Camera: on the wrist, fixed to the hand. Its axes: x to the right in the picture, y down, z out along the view.
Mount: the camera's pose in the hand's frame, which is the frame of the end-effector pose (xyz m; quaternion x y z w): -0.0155 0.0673 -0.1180 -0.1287 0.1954 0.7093 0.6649
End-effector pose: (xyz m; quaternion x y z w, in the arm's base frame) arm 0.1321 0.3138 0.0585 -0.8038 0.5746 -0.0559 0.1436
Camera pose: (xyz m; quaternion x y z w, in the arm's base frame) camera 0.0358 0.2886 0.1522 0.1344 -0.9875 0.0184 0.0806
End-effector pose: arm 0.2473 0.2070 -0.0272 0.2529 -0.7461 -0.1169 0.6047
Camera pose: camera 0.3471 0.2874 0.0205 -0.4161 -0.5423 0.3046 0.6634
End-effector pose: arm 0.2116 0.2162 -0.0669 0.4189 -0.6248 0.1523 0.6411
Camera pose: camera 0.2400 0.3477 -0.0424 -0.2769 -0.6069 0.5574 0.4942
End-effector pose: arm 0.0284 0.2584 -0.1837 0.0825 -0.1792 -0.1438 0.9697
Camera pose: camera 0.0751 0.3396 -0.2833 -0.1690 0.0303 0.5853 0.7924
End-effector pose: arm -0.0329 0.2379 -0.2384 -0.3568 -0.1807 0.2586 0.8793
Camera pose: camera -0.0080 0.2070 -0.3692 -0.5291 0.2715 0.7027 0.3906
